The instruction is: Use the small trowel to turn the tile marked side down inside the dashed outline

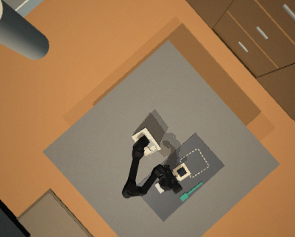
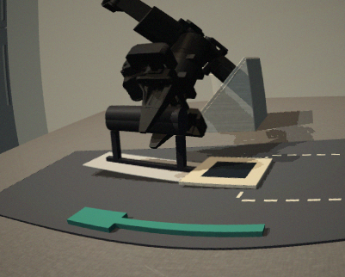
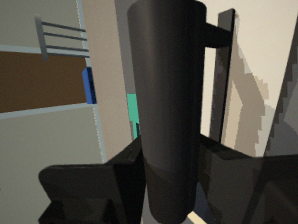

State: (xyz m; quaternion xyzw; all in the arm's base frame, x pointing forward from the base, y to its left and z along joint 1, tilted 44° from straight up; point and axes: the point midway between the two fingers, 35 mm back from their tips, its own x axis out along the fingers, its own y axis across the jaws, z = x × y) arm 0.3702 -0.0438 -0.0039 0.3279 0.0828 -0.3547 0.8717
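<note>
Right now the dark mat is 70 mm below my gripper tip and 60 mm to the left of it. Round my gripper tip: trowel (140 mm ahead, 50 mm to the left, 50 mm below); then tile (100 mm to the left, 50 mm below, 20 mm behind).
</note>
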